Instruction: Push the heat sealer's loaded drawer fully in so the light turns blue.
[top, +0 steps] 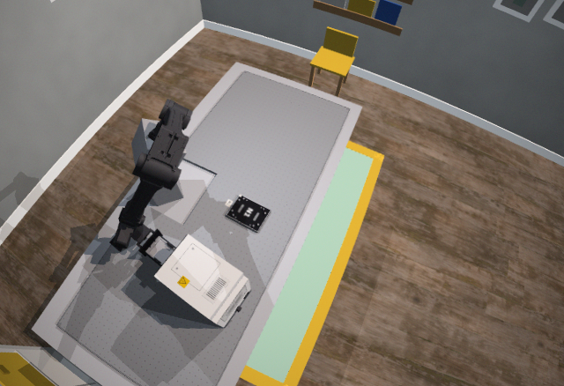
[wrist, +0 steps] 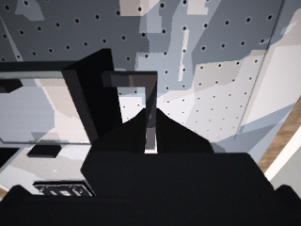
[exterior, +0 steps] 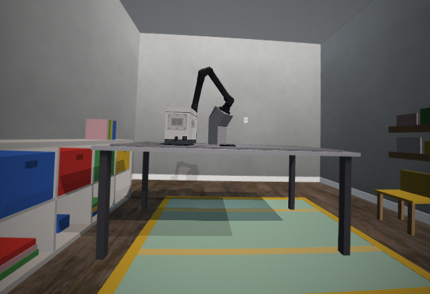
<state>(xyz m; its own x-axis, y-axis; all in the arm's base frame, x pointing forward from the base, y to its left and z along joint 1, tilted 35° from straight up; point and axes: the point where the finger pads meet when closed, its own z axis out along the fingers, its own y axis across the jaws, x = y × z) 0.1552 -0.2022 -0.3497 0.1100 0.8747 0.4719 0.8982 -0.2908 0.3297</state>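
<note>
Now: hand 110 mm short of the dark sealer drawer, 10 mm to the left of it and 10 mm above it.
</note>
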